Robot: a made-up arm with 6 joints.
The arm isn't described. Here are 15 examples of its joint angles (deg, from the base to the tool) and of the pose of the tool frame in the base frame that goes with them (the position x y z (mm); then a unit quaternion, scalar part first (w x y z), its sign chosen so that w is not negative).
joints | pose
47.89 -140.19 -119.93 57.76 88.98 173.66 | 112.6 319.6 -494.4 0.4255 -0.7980 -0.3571 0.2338
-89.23 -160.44 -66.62 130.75 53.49 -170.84 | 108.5 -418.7 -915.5 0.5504 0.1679 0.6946 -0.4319
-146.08 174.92 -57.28 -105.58 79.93 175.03 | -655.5 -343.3 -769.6 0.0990 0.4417 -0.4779 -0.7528
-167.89 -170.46 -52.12 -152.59 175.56 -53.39 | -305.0 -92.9 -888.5 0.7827 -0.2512 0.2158 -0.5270
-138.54 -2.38 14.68 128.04 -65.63 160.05 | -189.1 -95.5 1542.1 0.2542 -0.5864 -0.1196 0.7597
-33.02 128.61 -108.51 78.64 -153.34 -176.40 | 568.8 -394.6 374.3 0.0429 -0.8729 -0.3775 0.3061
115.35 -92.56 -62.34 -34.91 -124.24 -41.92 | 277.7 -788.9 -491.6 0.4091 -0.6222 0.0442 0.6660
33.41 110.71 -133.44 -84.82 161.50 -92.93 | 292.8 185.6 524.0 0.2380 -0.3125 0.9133 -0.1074
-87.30 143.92 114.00 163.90 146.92 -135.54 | 37.6 240.3 -524.3 0.5694 0.7666 0.2847 -0.0843
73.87 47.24 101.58 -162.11 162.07 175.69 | 205.2 781.1 83.5 0.8866 0.1220 -0.0477 0.4436
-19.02 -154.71 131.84 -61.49 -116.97 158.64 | -504.0 304.3 213.4 0.4288 -0.8147 0.3576 0.1567
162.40 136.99 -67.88 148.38 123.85 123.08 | -994.1 228.9 31.6 0.4928 0.5076 -0.1061 0.6987
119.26 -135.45 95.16 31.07 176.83 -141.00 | 375.4 -740.3 199.4 0.3342 -0.5207 -0.7710 -0.1510
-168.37 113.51 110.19 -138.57 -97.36 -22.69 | 8.9 -108.9 -533.5 0.8624 0.2096 0.3910 -0.2439
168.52 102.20 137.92 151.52 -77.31 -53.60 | 100.6 4.0 -249.0 0.7811 -0.3534 0.2410 -0.4548
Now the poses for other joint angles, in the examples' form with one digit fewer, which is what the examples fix.
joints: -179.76 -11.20 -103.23 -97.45 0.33 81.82
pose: 894 -27 432 0.070 0.833 0.118 0.537
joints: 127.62 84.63 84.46 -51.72 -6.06 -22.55
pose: -514 600 -601 0.095 -0.972 -0.192 0.094
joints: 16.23 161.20 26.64 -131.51 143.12 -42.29
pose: 160 24 -1055 0.577 0.353 0.080 0.732
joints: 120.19 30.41 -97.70 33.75 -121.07 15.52
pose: 190 -277 890 0.266 -0.836 0.479 -0.033
